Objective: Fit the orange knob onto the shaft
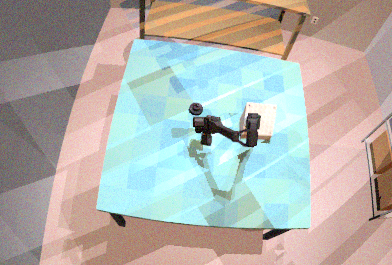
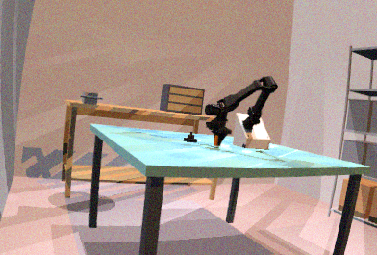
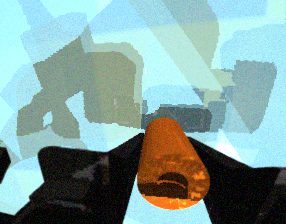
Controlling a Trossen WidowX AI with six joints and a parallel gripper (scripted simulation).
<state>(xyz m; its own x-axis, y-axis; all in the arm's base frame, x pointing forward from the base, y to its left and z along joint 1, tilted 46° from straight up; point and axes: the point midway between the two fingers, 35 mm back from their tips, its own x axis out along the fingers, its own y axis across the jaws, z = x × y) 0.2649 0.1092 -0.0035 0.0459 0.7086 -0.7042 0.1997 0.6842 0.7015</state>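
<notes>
My gripper tip is now 6 cm short of the round dark pedestal, 19 cm to the left of it and 1 cm below it. Round my gripper tip: orange knob: 2 cm above.
</notes>
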